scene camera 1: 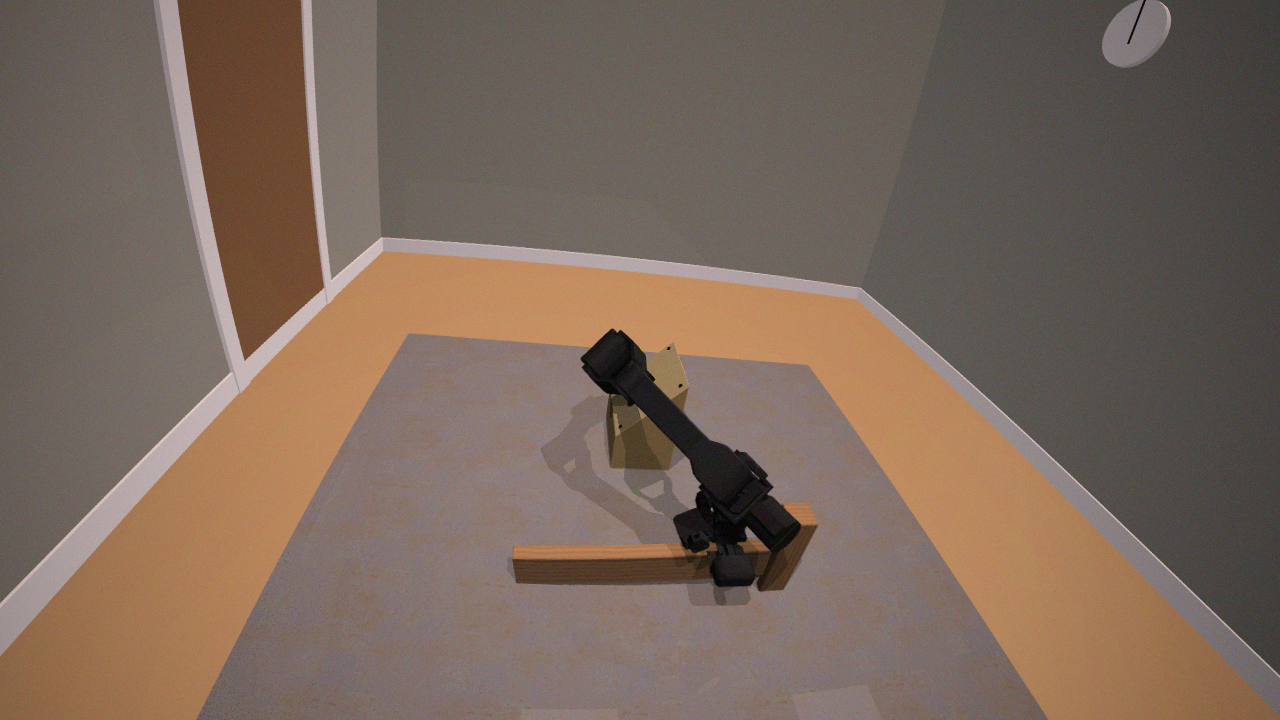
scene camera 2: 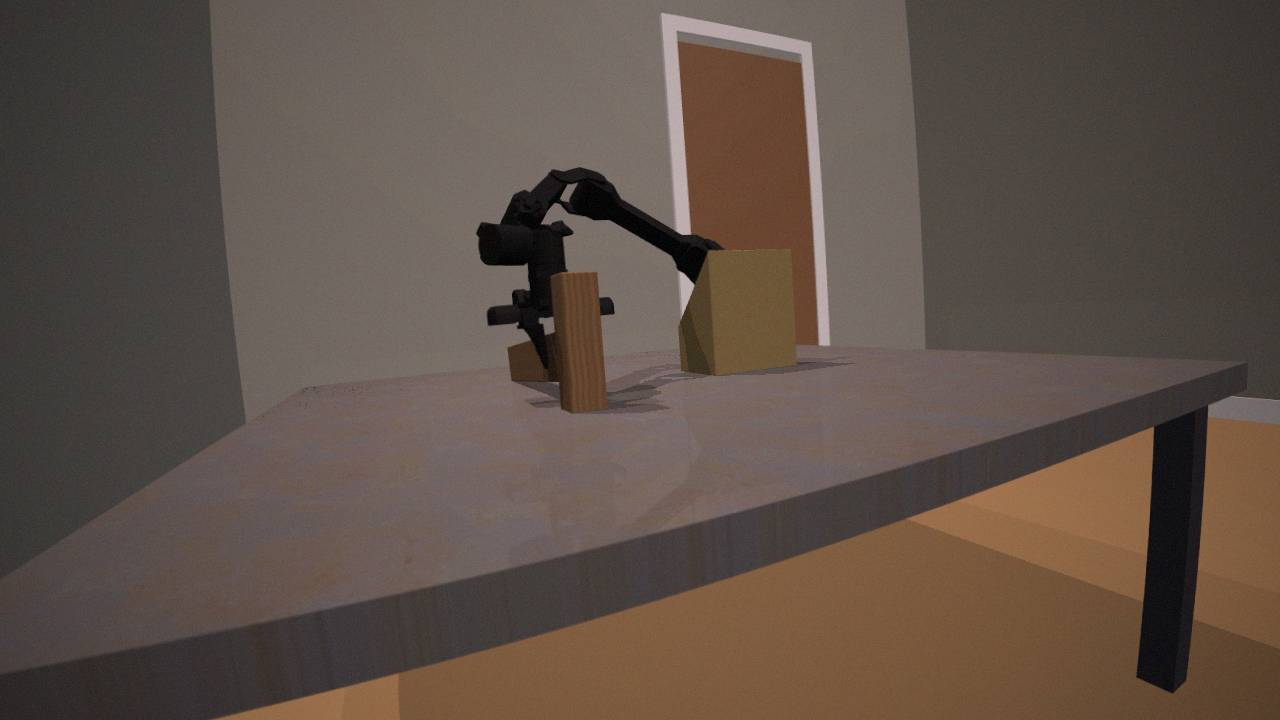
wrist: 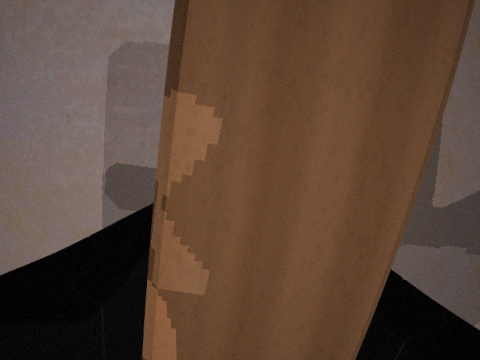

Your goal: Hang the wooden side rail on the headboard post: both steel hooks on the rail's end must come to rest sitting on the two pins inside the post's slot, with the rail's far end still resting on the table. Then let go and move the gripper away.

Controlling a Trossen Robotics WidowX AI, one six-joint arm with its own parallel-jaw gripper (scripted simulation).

Scene:
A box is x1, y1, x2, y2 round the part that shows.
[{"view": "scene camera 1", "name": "my gripper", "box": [673, 491, 755, 586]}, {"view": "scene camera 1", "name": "wooden side rail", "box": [512, 539, 770, 583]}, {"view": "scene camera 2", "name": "my gripper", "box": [486, 264, 614, 368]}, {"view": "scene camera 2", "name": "wooden side rail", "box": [507, 332, 558, 381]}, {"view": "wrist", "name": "my gripper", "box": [0, 203, 479, 359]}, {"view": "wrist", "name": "wooden side rail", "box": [143, 0, 474, 359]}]

